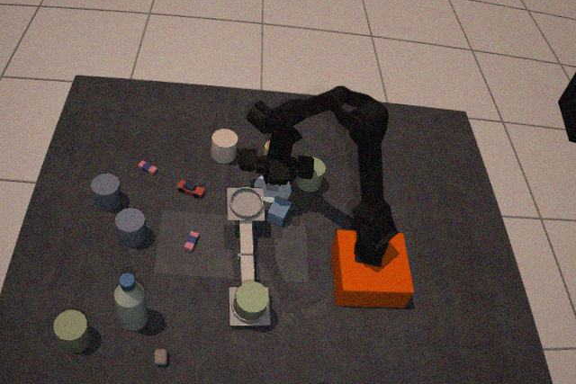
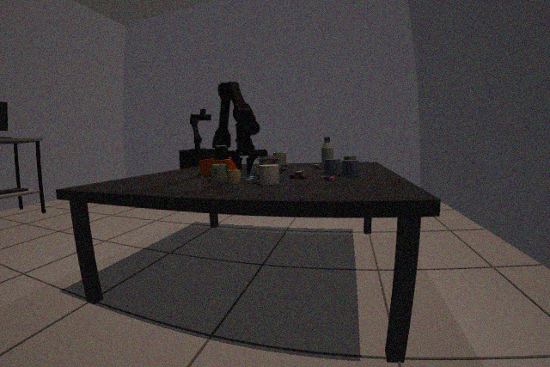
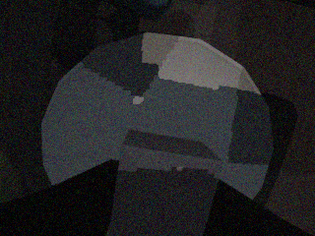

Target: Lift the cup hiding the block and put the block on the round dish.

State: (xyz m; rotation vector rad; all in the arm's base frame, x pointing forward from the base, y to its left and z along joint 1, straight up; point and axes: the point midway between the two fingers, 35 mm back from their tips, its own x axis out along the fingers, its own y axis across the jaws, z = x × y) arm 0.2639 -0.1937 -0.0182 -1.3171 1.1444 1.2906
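Right now my gripper tip is right at the grey-blue block. From my gripper tip the other things lie so: cream cylinder: 15 cm ahead, 10 cm to the right, 2 cm above; balance: 25 cm to the left, 2 cm ahead; pale round dish: 2 cm below.
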